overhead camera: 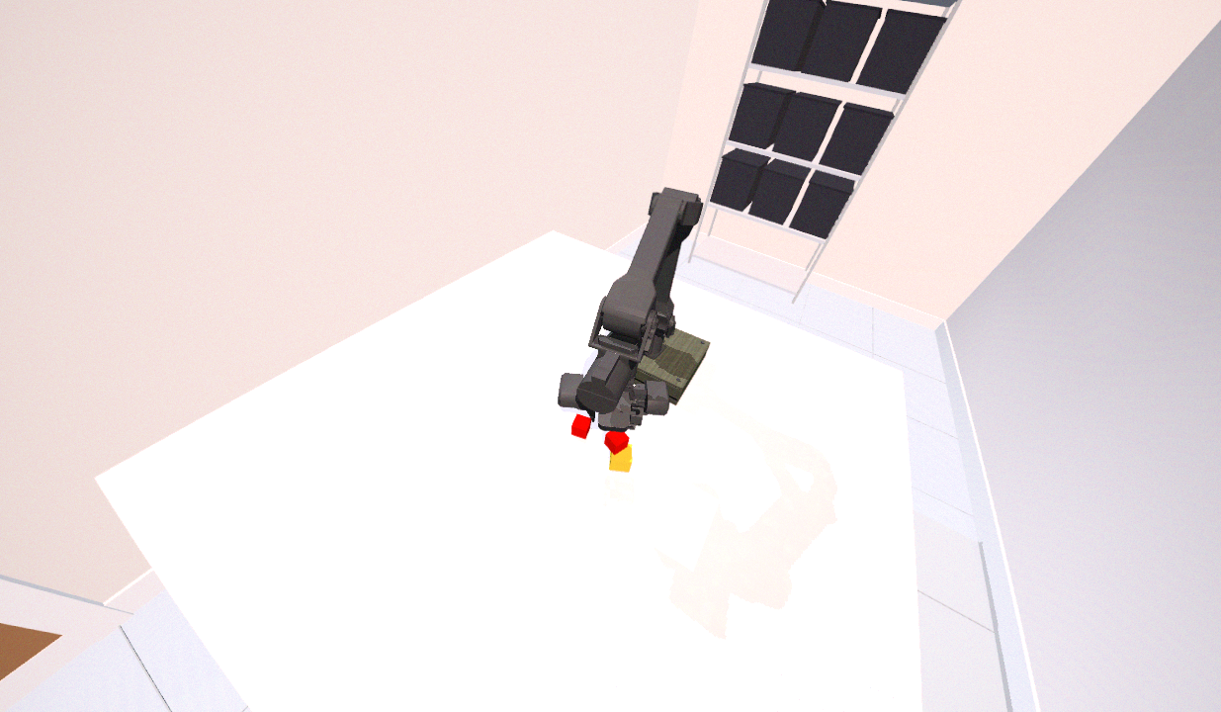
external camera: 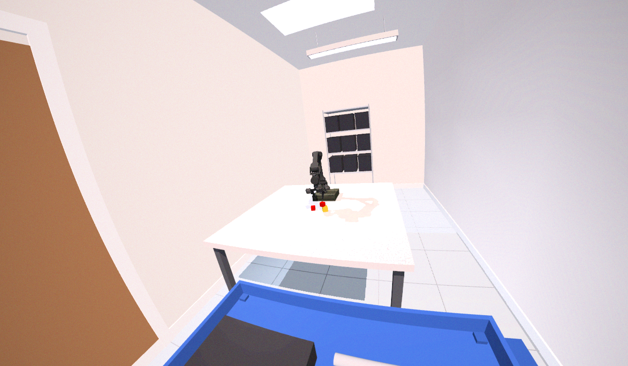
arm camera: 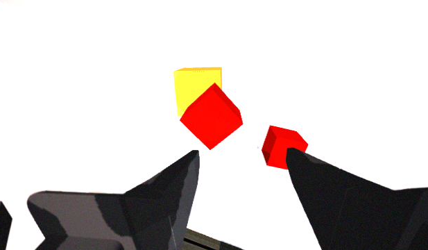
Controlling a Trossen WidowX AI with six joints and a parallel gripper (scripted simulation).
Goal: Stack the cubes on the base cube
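Now: gripper tip 4 cm above the red cube and 2 cm to the right of it. From my gripper tip the other things lie so: yellow cube: 8 cm below, 4 cm to the left.
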